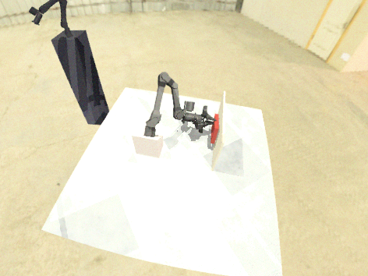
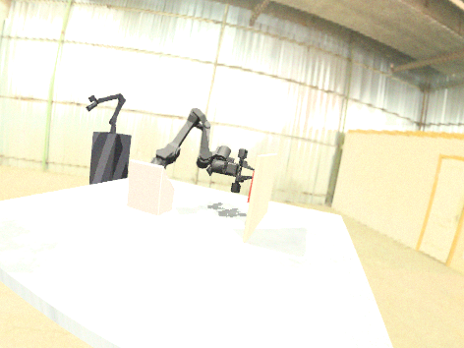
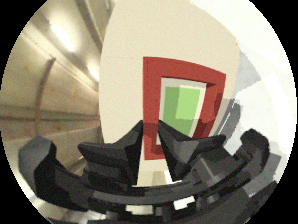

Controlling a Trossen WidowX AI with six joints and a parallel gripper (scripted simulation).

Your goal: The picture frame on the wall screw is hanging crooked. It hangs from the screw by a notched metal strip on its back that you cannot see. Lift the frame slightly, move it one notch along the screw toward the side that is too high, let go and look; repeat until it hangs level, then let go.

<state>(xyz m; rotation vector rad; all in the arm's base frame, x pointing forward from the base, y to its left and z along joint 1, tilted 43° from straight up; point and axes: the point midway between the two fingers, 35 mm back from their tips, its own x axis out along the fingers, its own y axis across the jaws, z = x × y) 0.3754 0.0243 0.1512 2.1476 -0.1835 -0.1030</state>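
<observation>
My gripper tip is now 50 mm above the picture frame, 10 mm to the left of it and 10 mm short of it. Round my gripper tip: wall panel: 60 mm below, 20 mm ahead, 10 mm to the right.
</observation>
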